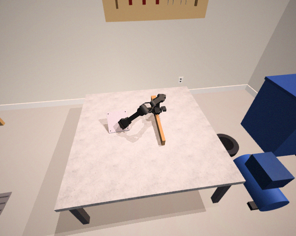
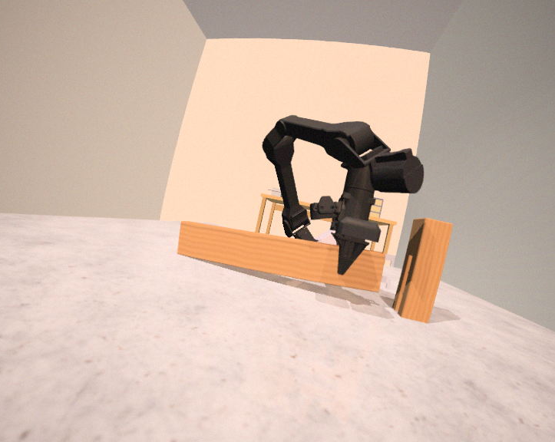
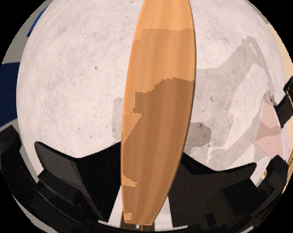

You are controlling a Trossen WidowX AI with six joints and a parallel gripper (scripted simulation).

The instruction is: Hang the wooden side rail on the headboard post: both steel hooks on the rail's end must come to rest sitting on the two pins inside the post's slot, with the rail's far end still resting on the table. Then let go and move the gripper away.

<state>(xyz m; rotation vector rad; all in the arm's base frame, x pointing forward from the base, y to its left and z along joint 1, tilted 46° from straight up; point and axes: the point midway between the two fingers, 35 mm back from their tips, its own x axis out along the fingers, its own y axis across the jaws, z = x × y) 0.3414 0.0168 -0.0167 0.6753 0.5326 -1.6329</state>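
Now: the headboard post 14 cm to the left of my gripper tip, 4 cm above it and 2 cm ahead of it.
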